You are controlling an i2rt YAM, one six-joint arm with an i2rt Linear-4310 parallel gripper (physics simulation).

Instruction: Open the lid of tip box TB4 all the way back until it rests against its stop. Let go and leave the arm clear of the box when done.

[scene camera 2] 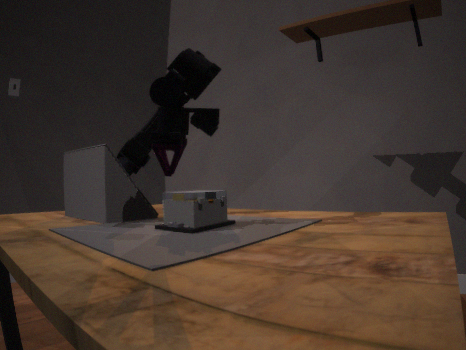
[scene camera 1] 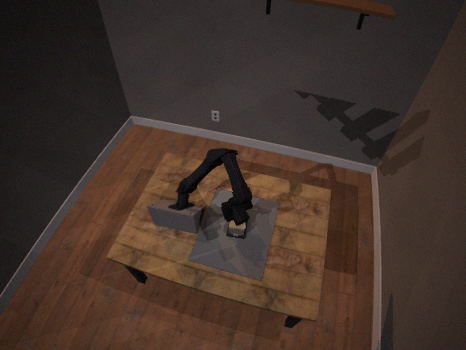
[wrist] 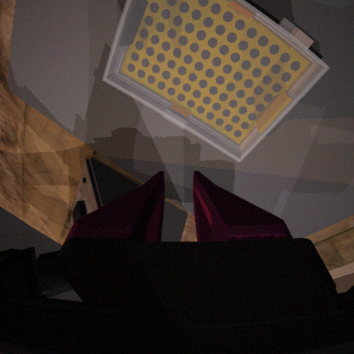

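Where they show: gripper, between the fingertips: (scene camera 2: 169, 175) (scene camera 1: 227, 217) (wrist: 178, 178); arm's base, origin of its link: (scene camera 2: 112, 181) (scene camera 1: 182, 206).
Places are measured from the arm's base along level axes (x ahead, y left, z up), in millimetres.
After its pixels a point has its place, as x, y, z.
Note:
Tip box TB4 (scene camera 1: 236, 228) {325, -19, -30} (scene camera 2: 195, 209) {366, -8, -57} (wrist: 214, 70) {320, 34, -24} is a small grey box on a black base, standing on the grey mat (scene camera 1: 233, 257) {353, -155, -101} (scene camera 2: 150, 244) {408, -150, -101}. In the side view its lid lies flat on top, closed. In the wrist view the yellow tip rack with rows of holes shows through the lid. My gripper (scene camera 2: 168, 173) {264, 10, 13} (wrist: 178, 178) {264, 10, 13} has dark red fingers. It hangs above the box's left side, clear of the lid, pointing down. The fingers stand close together with only a narrow gap and nothing between them.
The arm's grey mounting block (scene camera 1: 172, 217) {-8, -97, 31} (scene camera 2: 84, 180) {4, -96, 5} stands left of the box at the mat's edge. The mat lies on a wooden table (scene camera 1: 297, 263) {691, -86, -104} (scene camera 2: 338, 271) {703, -117, -105}. A wall shelf (scene camera 2: 357, 17) hangs high behind.

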